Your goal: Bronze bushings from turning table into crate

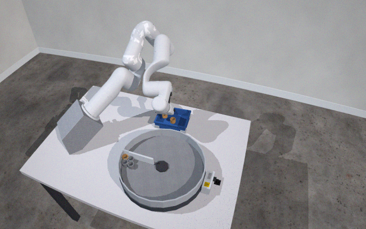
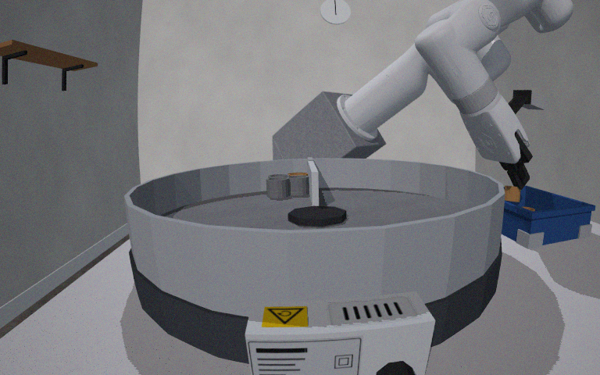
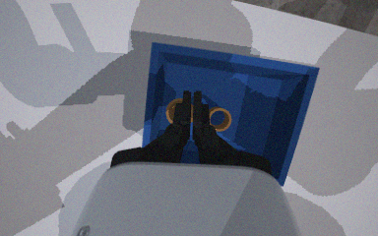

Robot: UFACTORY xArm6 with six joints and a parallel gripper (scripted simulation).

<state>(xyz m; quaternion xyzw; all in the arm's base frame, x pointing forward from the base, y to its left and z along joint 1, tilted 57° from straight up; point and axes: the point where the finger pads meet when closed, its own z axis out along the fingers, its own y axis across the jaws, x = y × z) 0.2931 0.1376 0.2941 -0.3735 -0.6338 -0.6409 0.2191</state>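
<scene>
Now: hand 60 mm above the blue crate, 40 mm short of it and 10 mm to the right of it. Also, from my hand: turning table (320 mm to the right, 190 mm ahead, 30 mm below).
</scene>
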